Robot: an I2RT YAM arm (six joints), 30 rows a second.
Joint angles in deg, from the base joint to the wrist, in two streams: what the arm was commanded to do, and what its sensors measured. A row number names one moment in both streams.
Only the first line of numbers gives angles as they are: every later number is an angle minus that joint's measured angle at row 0.
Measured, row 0:
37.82 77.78 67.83 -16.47 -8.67 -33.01
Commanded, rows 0 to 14:
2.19 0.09 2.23 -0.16 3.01 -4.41
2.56 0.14 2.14 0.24 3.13 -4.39
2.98 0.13 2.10 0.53 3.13 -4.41
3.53 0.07 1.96 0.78 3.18 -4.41
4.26 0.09 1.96 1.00 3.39 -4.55
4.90 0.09 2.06 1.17 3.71 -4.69
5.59 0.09 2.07 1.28 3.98 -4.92
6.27 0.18 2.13 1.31 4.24 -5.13
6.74 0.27 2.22 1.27 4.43 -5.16
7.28 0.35 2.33 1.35 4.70 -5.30
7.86 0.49 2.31 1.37 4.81 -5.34
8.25 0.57 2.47 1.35 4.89 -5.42
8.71 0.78 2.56 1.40 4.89 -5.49
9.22 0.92 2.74 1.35 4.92 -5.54
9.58 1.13 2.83 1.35 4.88 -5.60
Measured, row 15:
8.48 0.39 0.77 0.20 4.48 -4.05
